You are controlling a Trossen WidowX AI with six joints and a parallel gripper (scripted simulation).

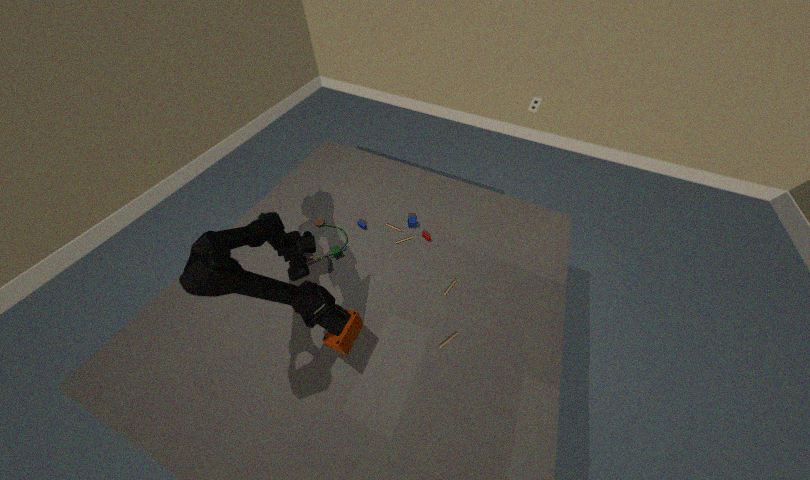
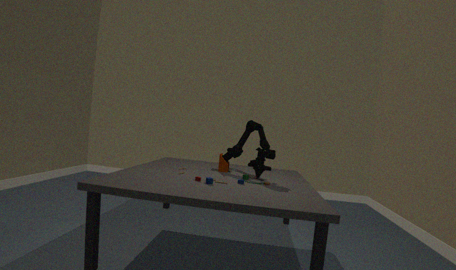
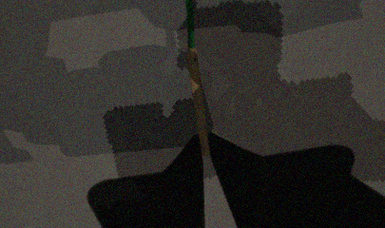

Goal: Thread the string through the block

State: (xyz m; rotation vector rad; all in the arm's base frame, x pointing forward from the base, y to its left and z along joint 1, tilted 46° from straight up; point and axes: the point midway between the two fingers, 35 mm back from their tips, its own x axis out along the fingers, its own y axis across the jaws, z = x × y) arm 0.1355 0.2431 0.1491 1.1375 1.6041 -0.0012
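The thin wooden stick is 30 mm ahead of my gripper tip, 30 mm to the right of it and 10 mm above it. From my gripper tip the other things lie so: round wooden button (190 mm ahead, 70 mm to the left, 10 mm above); blue block (360 mm ahead, 280 mm to the right, 20 mm above); green block (90 mm ahead, 80 mm to the right, 20 mm above).
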